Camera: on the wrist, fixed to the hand. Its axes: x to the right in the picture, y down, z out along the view.
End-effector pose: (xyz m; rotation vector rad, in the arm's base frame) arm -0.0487 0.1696 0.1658 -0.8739 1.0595 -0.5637
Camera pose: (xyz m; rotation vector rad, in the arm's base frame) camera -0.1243 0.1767 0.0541 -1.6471 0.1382 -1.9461
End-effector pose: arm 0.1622 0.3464 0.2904 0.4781 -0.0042 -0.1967
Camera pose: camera 0.2053 0.4688 0.2532 0.3797 0.4746 -1.8110
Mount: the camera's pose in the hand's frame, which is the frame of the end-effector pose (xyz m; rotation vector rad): 0.0207 0.0975 -0.0911 -0.0022 0.0678 -1.6677
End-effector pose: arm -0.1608 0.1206 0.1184 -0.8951 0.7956 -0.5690
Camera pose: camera -0.2110 0.1140 -0.0068 -1.4315 -0.0936 -2.0296
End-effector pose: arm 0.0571 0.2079 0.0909 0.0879 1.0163 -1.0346
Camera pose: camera 0.0724 0.2931 -0.0127 -0.8779 1.0550 -2.5149
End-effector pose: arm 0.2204 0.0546 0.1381 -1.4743 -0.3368 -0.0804
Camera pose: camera 0.2810 -0.0218 0.0447 -0.8241 -1.4141 -1.4315
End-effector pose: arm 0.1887 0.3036 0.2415 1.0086 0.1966 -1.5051
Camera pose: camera 0.3192 0.3247 0.2140 -0.7493 -1.2012 2.6379
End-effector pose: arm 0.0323 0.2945 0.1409 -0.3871 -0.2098 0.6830
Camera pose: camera 0.0207 0.3517 0.0191 -0.1294 -0.3783 -0.9694
